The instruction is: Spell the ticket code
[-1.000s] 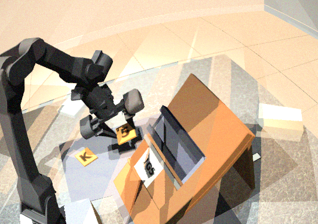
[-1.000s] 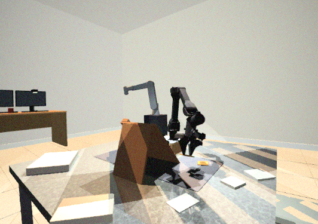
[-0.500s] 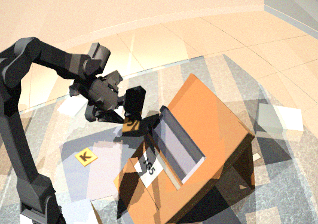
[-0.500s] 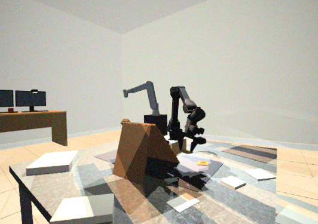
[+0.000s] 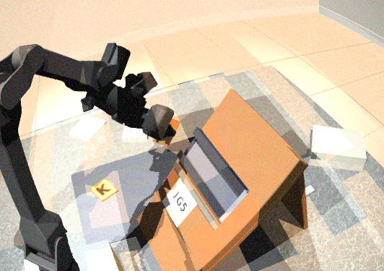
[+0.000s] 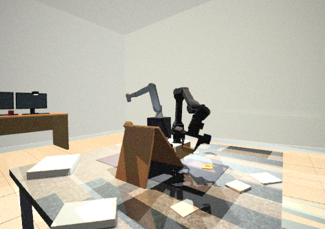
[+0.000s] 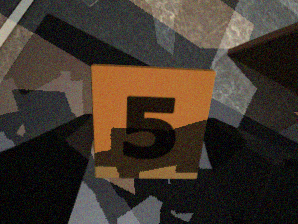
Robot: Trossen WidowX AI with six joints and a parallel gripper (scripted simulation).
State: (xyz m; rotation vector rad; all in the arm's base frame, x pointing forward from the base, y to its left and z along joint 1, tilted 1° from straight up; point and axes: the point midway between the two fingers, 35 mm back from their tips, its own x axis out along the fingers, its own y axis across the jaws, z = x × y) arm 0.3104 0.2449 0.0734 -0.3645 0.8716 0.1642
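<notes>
Right now my gripper tip is 160 mm to the left of the white ticket, 50 mm past it and 40 mm above it. The rest, counted from my gripper tip: 5 tile: right at my gripper tip; dark mat: 270 mm to the right, 140 mm below, 130 mm behind; white block: 440 mm ahead, 150 mm to the right, 130 mm below.
</notes>
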